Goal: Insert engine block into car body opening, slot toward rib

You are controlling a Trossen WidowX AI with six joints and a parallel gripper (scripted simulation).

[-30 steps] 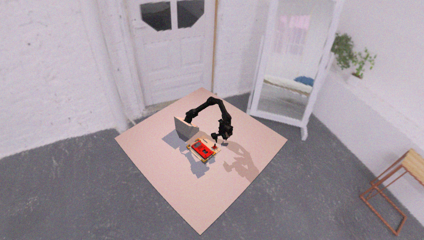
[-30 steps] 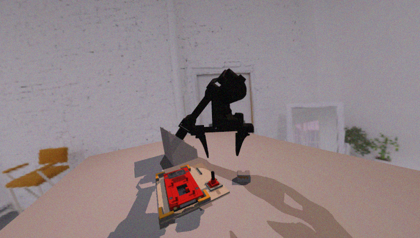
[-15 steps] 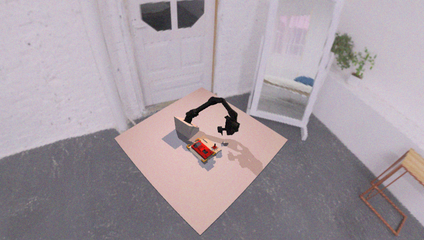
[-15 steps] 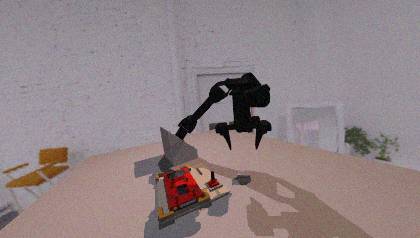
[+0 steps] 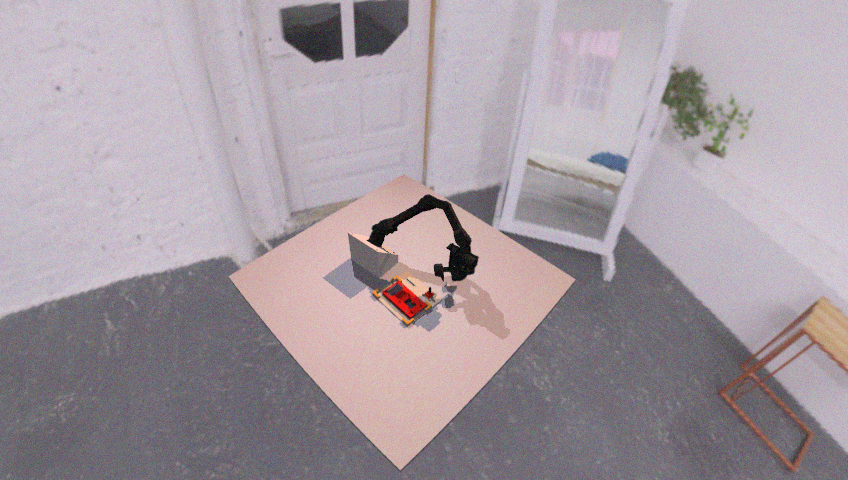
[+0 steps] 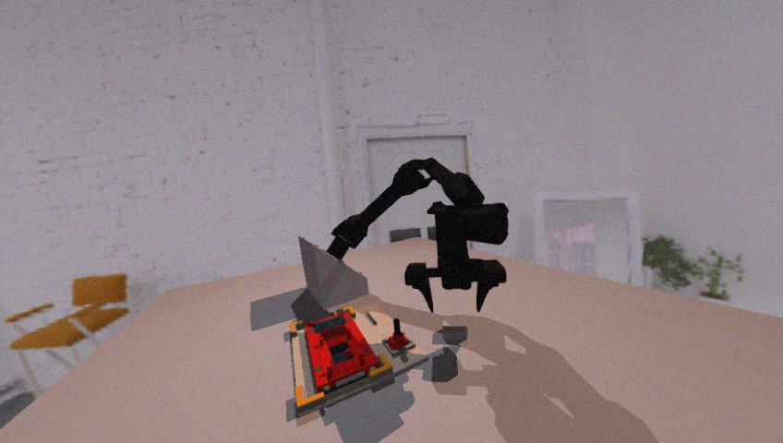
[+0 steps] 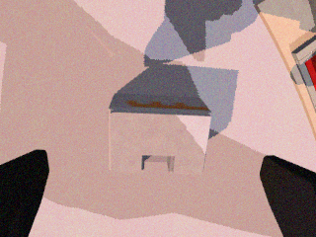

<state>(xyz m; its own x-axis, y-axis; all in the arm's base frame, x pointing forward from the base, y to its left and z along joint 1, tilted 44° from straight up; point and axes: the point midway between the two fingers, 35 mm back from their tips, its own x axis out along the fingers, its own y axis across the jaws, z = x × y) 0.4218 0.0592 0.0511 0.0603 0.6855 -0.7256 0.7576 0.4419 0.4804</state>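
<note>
My gripper tip is 4 cm above the engine block and 1 cm past it. From my gripper tip the other things lie so: black peg 11 cm to the right, 6 cm behind, 2 cm below.
</note>
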